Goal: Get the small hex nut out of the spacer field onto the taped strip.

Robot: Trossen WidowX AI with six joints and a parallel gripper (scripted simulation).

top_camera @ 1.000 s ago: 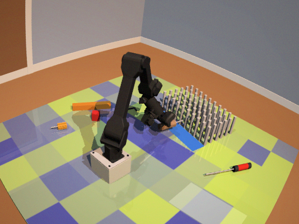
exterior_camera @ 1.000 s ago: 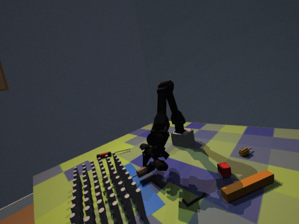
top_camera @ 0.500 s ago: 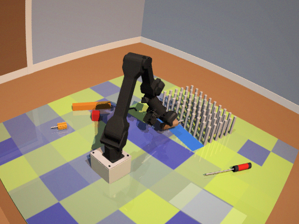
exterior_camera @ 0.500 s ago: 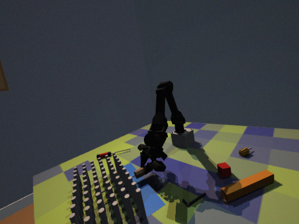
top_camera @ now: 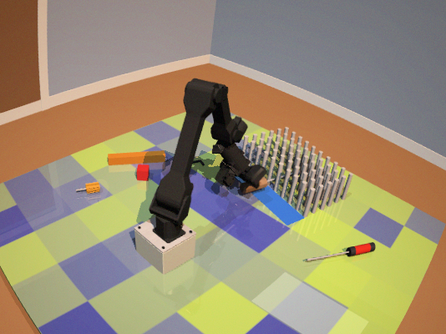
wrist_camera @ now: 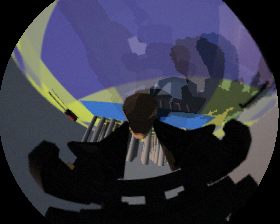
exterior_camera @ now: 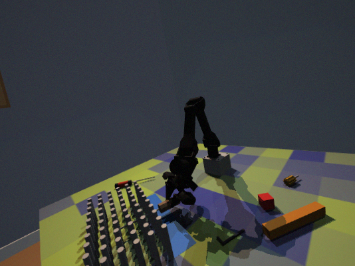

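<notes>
Right now the blue taped strip is 4 cm ahead of my gripper tip, 1 cm to the right of it and 4 cm below it. The rest, counted from my gripper tip: wooden-handled tool 10 cm ahead, 3 cm to the right, 1 cm below; red cube 23 cm behind, 31 cm to the left, 2 cm below; black hex key 2 cm behind, 26 cm to the left, 3 cm below.
</notes>
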